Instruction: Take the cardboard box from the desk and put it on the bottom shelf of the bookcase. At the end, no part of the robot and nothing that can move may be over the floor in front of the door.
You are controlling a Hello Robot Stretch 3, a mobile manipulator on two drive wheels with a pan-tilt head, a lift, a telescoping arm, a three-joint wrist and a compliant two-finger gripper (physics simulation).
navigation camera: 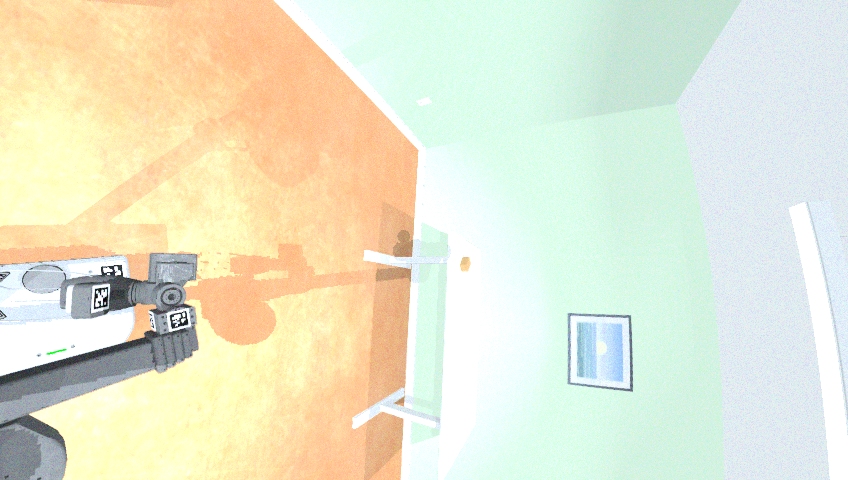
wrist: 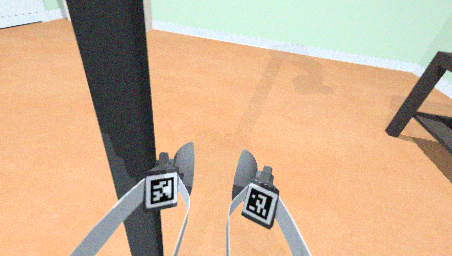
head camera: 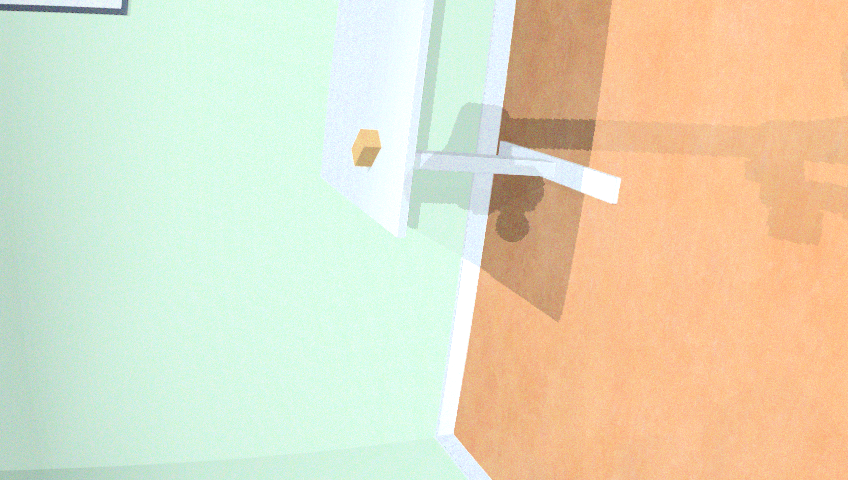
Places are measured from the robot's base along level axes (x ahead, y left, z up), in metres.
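Where they show: gripper, fingertip midpoint: (wrist: 216,163); robot's base, origin of the base link: (navigation camera: 46,277).
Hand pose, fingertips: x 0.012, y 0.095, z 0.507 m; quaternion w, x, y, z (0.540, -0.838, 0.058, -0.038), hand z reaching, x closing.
Each offset is from my fingertips to the top centre of the thing. "pt": to the spot under its first point. Level surfaces: height alone.
The cardboard box @(dx -0.197, dy -1.756, dz +0.264 m) (head camera: 365,147) (navigation camera: 465,263) is a small tan block. It stands on the white desk @(dz +0.214 m) (head camera: 380,59) (navigation camera: 458,344) near one end, against the green wall. My gripper (wrist: 216,163) is open and empty in the wrist view, above the orange floor beside the dark mast and far from the box. Beige strips at both sides of the mast look like edges of the bookcase (wrist: 148,14), mostly hidden; its bottom shelf does not show. The white lower part of the door (wrist: 20,12) shows at the top left of the wrist view.
The desk's white leg and foot (head camera: 601,185) (navigation camera: 380,256) stand on the floor. A dark piece of furniture @(pt dx +1.056, dy +0.773, dz -0.282 m) (wrist: 417,100) stands at the right of the wrist view. The dark mast (wrist: 117,75) crosses the left of that view. A framed picture (navigation camera: 599,350) hangs on the wall.
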